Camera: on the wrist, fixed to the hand. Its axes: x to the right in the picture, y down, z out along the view.
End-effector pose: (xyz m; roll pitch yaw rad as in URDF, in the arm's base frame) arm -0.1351 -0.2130 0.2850 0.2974 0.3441 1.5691
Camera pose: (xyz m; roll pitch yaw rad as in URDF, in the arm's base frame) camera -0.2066 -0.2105 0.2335 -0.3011 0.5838 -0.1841
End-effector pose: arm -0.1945 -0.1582 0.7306 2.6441 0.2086 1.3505
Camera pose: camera -0.1709 -0.1259 0.8092 -2.8532 0.1927 2.9173
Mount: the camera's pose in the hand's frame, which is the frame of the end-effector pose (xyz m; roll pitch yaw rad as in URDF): 0.0196 0.0544 -0.0666 0.0982 0.3094 -1.5251
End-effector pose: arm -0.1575 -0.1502 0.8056 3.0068 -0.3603 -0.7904
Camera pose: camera -0.1947 -0.1765 0.8811 2.8675 -0.1790 0.8013
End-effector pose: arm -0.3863 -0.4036 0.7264 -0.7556 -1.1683 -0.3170
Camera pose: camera -0.3059 -0.4364 0.7108 1.2853 -0.2104 -2.2862
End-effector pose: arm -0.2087 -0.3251 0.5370 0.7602 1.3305 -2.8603
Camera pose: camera -0.1794 -0.4055 0.5154 -1.3682 0.2535 0.7998
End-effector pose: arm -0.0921 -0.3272 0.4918 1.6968 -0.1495 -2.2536
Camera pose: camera -0.0525 -0.3724 0.5564 2.8030 1.0954 -1.0821
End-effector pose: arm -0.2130 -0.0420 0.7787 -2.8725 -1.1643 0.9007
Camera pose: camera -0.1816 -0.1153 0.8164 2.0046 -0.2589 2.9968
